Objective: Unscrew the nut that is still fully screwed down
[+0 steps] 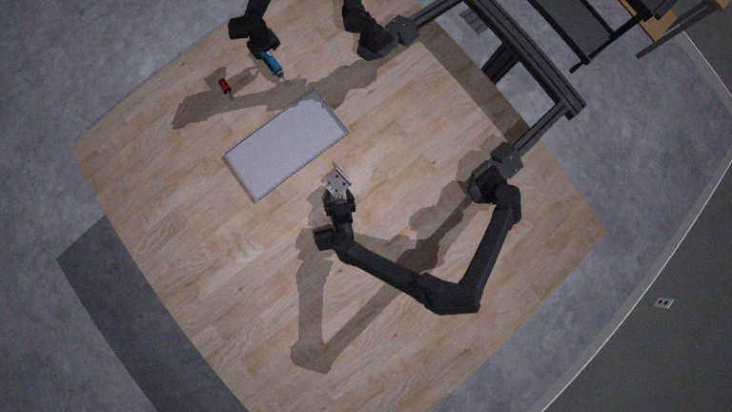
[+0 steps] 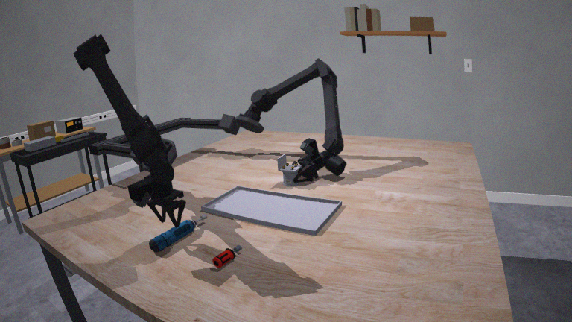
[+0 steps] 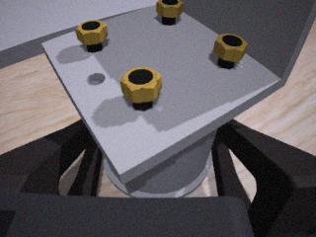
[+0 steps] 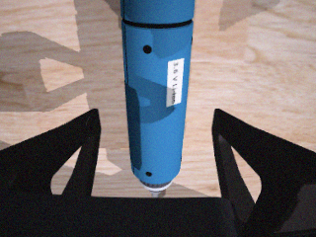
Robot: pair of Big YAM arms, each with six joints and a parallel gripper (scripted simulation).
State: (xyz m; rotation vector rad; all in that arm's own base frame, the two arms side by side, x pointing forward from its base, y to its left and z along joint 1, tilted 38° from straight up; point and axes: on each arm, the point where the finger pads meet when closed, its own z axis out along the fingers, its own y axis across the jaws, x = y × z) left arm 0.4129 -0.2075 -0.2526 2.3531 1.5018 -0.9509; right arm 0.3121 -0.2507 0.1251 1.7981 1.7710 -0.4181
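My left gripper is now 10 mm below the joint module. Also, from my left hand: shallow grey tray (50 mm ahead, 240 mm to the right, 20 mm below); grey bracket plate (50 mm above); nut (10 mm ahead, 20 mm to the left, 50 mm above).
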